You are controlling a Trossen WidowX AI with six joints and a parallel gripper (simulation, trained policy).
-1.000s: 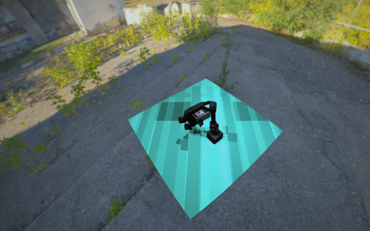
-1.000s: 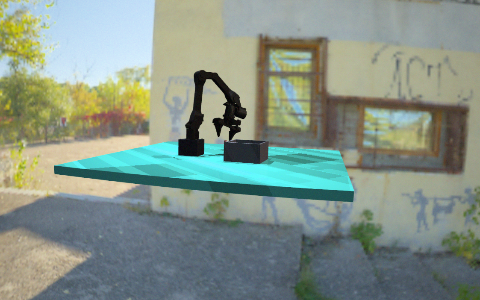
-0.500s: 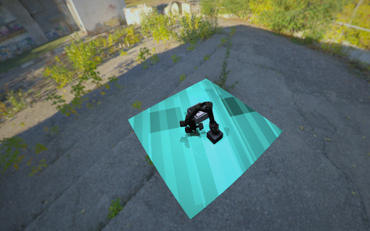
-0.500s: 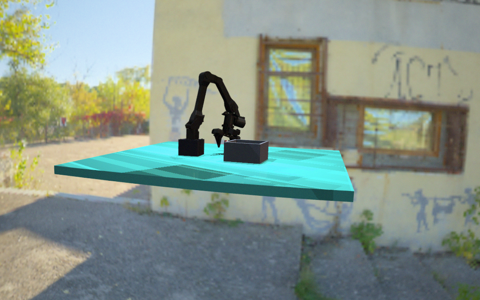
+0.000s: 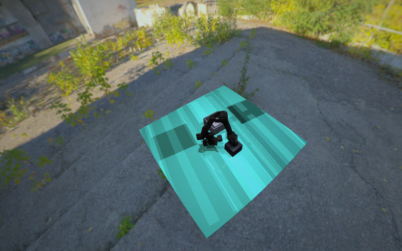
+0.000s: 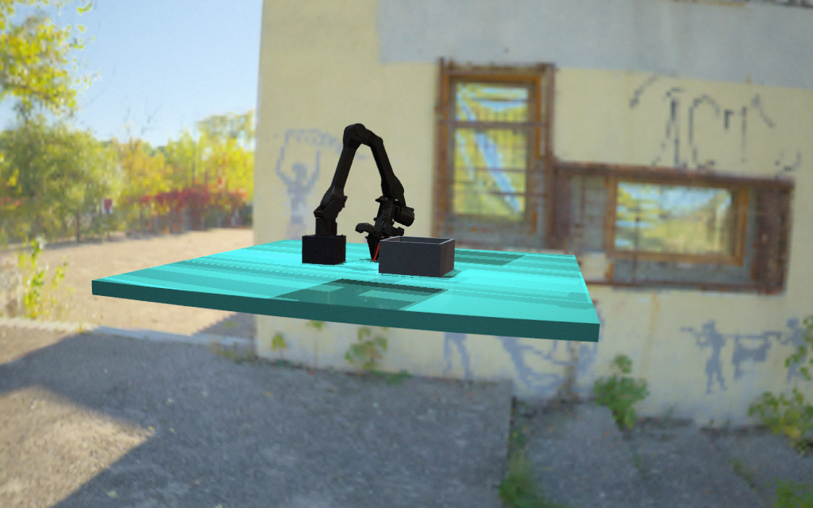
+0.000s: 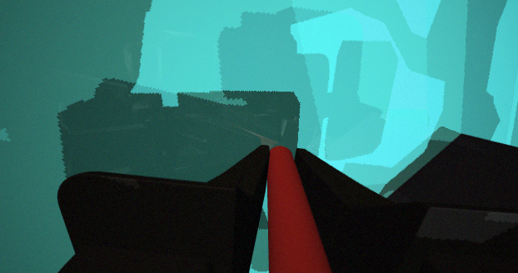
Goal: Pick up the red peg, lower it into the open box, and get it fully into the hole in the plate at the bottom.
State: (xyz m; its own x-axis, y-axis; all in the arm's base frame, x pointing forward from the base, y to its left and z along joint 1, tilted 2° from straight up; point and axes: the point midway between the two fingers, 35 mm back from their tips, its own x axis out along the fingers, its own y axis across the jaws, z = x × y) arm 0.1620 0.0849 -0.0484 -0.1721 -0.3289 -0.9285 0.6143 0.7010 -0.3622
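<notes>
Now: gripper tip 170 mm short of the plate, 180 mm to the left of it and 40 mm below it. The rest, counted from my gripper tip: dark box (170 mm ahead, 180 mm to the right, 20 mm above); red peg (10 mm ahead, 10 mm to the left, 30 mm above).
</notes>
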